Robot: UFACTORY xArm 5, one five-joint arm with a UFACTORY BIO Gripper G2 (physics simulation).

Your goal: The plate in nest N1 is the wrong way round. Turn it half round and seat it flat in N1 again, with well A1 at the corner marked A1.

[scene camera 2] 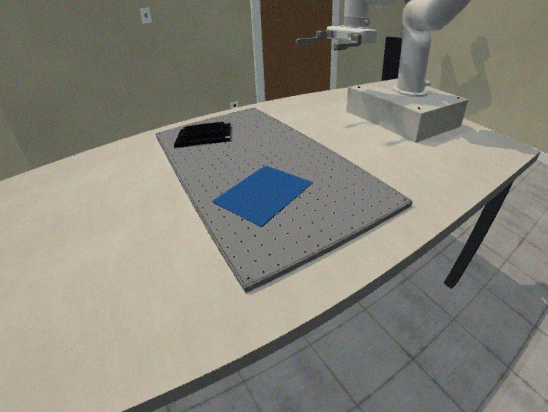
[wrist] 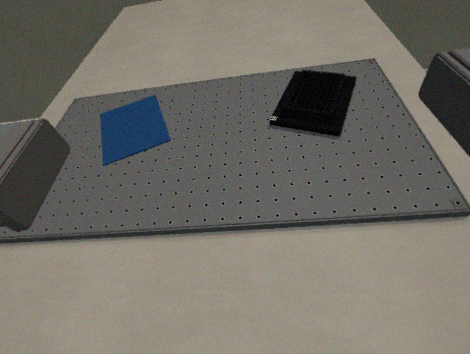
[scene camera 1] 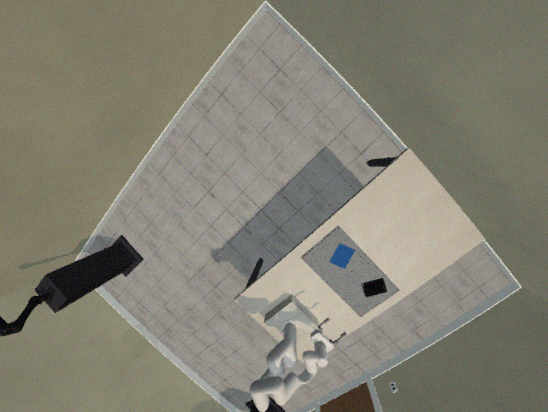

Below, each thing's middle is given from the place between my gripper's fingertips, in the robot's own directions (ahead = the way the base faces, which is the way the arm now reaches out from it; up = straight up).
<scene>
Now: the black well plate [wrist: 315, 96] 330 mm ahead of my hand, 230 mm below it and 90 mm to the right of it. The rest, counted from my hand: flat blue rectangle [scene camera 2: 258, 198] 300 mm ahead, 270 mm to the left, 250 mm below.
</scene>
